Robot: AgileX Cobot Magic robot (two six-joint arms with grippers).
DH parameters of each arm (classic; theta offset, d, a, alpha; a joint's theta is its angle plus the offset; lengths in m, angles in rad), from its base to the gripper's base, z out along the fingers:
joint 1: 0 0.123 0 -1.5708
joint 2: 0.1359 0 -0.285 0
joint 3: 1.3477 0 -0.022 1.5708
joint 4: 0 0.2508 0 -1.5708
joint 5: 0 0 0.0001 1.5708
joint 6: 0 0.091 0 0
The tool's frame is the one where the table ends.
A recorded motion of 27 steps. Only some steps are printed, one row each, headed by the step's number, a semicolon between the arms.
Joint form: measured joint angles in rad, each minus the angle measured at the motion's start. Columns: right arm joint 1, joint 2, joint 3, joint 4, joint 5, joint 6; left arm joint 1, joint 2, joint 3, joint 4, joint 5, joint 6.
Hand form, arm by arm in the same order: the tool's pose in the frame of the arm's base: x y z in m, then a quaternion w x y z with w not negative. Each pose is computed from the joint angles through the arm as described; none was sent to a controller.
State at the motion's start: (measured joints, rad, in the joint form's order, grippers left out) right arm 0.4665 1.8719 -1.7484 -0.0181 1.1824 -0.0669; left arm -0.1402 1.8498 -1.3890 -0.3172 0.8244 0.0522
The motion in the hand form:
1: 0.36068 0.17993 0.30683 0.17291 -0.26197 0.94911 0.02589; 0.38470 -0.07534 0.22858 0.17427 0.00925 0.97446 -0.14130
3: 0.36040 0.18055 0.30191 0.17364 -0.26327 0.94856 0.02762; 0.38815 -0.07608 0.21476 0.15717 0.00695 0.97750 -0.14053
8: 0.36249 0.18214 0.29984 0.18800 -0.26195 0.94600 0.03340; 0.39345 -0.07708 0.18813 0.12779 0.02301 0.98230 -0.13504
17: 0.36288 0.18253 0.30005 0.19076 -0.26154 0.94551 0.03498; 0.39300 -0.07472 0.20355 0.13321 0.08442 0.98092 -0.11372
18: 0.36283 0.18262 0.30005 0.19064 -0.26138 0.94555 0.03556; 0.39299 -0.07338 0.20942 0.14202 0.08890 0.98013 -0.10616
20: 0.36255 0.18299 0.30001 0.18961 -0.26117 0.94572 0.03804; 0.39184 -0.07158 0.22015 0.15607 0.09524 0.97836 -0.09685
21: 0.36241 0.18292 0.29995 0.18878 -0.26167 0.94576 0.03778; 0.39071 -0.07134 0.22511 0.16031 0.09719 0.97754 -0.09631
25: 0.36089 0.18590 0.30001 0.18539 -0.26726 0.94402 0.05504; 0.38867 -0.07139 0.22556 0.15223 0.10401 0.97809 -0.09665
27: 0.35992 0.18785 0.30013 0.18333 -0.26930 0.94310 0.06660; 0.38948 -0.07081 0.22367 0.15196 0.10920 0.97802 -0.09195
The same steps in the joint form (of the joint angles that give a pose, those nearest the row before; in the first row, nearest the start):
1: 0.0000 -0.0011 0.0087 0.0000 -0.0066 -0.0012; 0.0000 0.0065 0.0000 0.0000 -0.0010 0.0000
3: 0.0010 -0.0023 0.0304 0.0033 -0.0292 -0.0035; 0.0000 0.0418 0.0000 -0.0040 -0.0010 0.0017
8: 0.0009 -0.0027 0.0432 0.0091 -0.0725 -0.0035; 0.0000 0.1090 0.0000 -0.0082 -0.0018 0.0451
17: 0.0009 -0.0027 0.0432 0.0112 -0.0787 -0.0035; 0.0000 0.0878 -0.0348 0.0419 0.0546 0.1273
18: 0.0009 -0.0027 0.0432 0.0124 -0.0787 -0.0035; 0.0000 0.0758 -0.0400 0.0613 0.0536 0.1244
20: 0.0009 -0.0027 0.0432 0.0181 -0.0776 -0.0046; 0.0000 0.0522 -0.0465 0.0854 0.0549 0.1218
21: 0.0009 -0.0027 0.0432 0.0181 -0.0758 -0.0055; 0.0000 0.0411 -0.0491 0.0875 0.0602 0.1230
25: 0.0009 -0.0027 0.0432 0.0592 -0.0756 -0.0287; 0.0000 0.0385 -0.0489 0.0865 0.0802 0.1347
27: 0.0009 -0.0027 0.0432 0.0860 -0.0756 -0.0404; 0.0000 0.0432 -0.0489 0.0957 0.0767 0.1414

